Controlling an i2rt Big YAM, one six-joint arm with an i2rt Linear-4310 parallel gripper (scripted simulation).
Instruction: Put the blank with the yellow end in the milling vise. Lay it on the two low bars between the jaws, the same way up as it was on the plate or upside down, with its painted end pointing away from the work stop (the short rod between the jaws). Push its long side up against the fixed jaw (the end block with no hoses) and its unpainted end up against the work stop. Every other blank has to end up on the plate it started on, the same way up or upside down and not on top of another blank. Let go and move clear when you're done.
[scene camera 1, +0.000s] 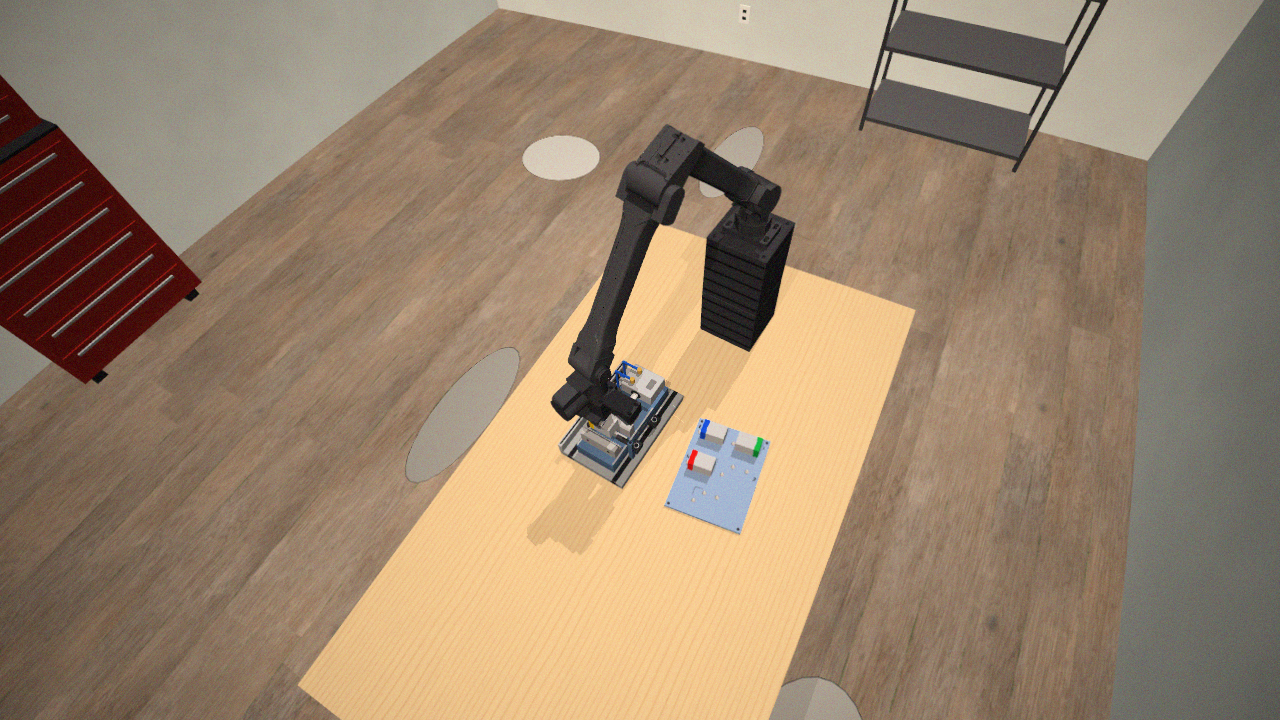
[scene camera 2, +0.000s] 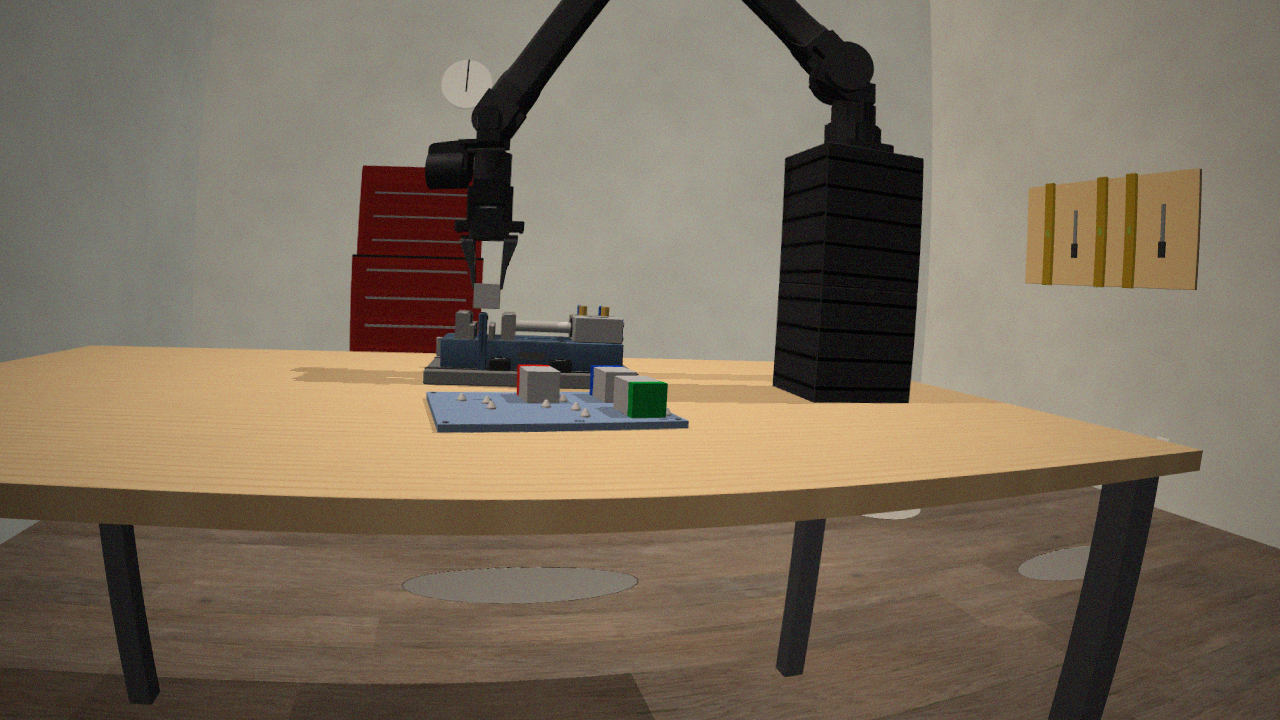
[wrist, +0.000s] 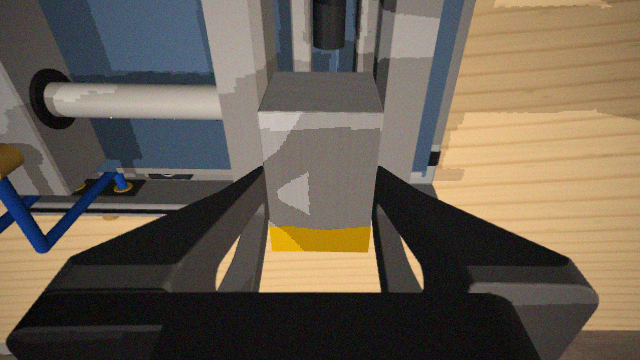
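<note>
Looking through scene camera 2, I find my gripper (scene camera 2: 487, 289). The wrist view gives me the gripper too (wrist: 320, 180).
</note>
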